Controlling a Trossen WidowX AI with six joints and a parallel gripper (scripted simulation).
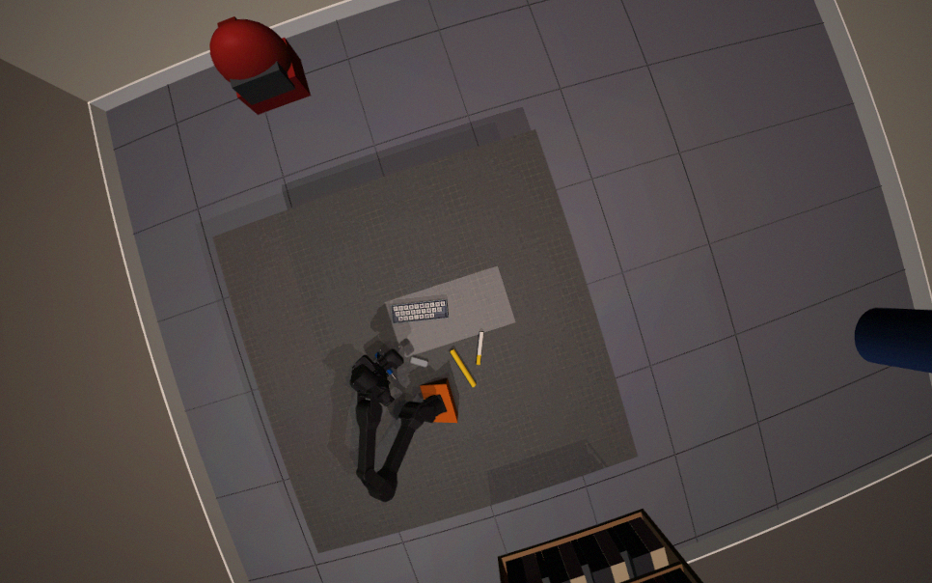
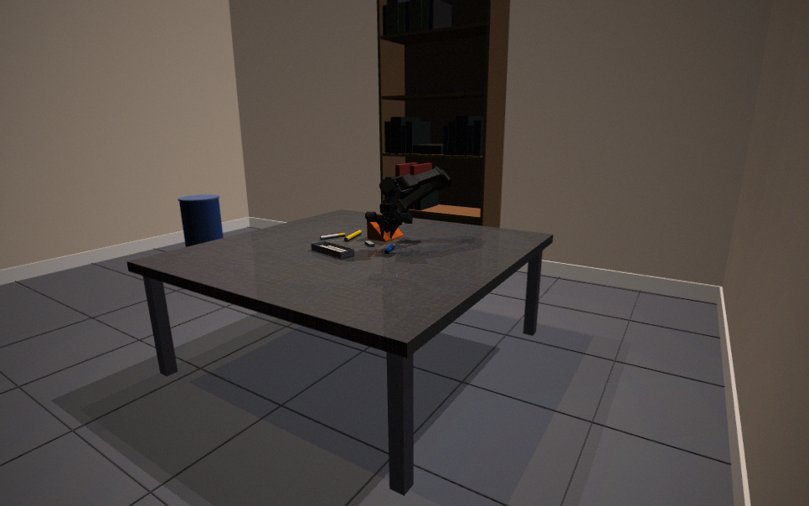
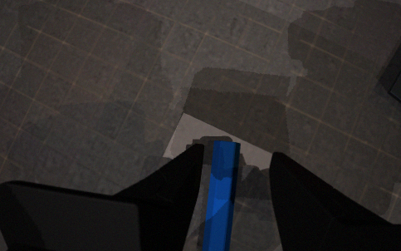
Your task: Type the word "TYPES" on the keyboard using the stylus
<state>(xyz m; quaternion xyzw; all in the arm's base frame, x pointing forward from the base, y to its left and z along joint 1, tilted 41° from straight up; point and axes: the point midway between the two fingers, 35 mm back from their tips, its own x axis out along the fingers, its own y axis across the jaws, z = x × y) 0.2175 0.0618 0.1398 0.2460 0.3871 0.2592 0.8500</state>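
Now: the blue stylus 70 mm behind my gripper tip, 20 mm to the right of it and 60 mm below it. Also, from my gripper tip: yellow stick: 160 mm behind, 270 mm to the right, 50 mm below; then small grey block: 80 mm behind, 130 mm to the right, 60 mm below; then grey tip: 100 mm behind, 20 mm to the right, 60 mm below.
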